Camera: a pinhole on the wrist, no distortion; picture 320 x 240 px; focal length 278.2 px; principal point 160.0 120.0 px. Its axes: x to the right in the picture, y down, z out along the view. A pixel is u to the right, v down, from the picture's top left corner.
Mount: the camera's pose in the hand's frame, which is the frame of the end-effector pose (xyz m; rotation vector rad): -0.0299 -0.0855 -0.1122 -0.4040 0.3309 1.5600
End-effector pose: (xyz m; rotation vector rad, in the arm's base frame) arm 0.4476 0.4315 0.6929 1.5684 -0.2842 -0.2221
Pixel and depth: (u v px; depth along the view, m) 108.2 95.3 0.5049
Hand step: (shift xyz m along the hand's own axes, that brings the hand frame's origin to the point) -0.0093 0.0591 0.3822
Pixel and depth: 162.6 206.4 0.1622
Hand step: -0.0883 -0.0127 0.0297
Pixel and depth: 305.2 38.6 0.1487
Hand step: 0.0054 0.0520 -0.0128
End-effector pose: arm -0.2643 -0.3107 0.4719 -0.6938 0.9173 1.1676
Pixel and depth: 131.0 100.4 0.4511
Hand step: -0.0201 0.0764 0.3125
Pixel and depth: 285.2 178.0 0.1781
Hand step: -0.0766 0.0650 0.0090
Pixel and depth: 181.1 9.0 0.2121
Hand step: 0.0440 0.0269 0.0731
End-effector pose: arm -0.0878 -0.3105 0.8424 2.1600 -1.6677 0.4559
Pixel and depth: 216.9 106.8 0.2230
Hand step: -0.0308 0.0558 0.0665
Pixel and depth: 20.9 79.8 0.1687
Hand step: -0.0131 -0.0842 0.0772
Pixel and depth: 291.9 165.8 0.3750
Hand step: -0.1118 0.2400 0.1396
